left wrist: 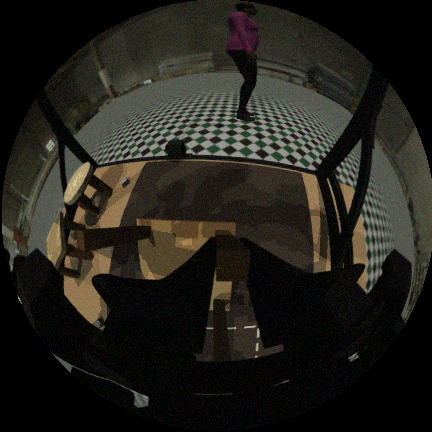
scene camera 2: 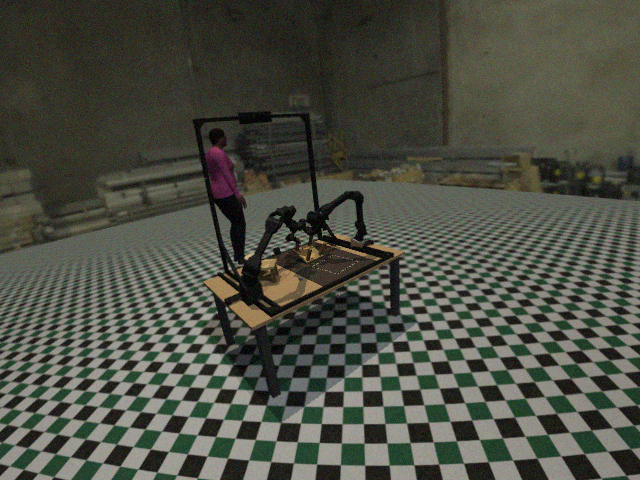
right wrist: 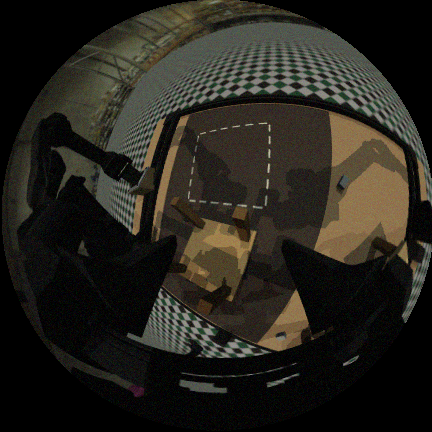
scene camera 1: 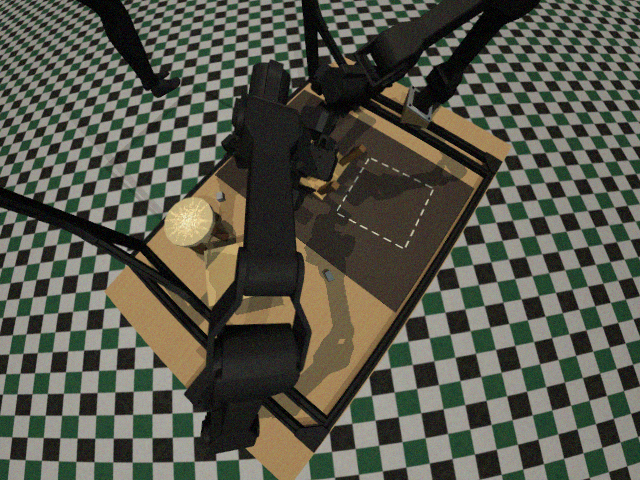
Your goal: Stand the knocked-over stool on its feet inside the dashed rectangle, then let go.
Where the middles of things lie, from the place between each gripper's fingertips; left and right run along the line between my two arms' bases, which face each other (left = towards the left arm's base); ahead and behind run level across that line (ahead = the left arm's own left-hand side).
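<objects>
Round wooden stool [scene camera 1: 189, 222]: 14 cm below my right hand, 25 cm behind it and 25 cm to the right of it.
Relative to my left hand, the stool is 100 mm below, 140 mm behind and 420 mm to the right.
</objects>
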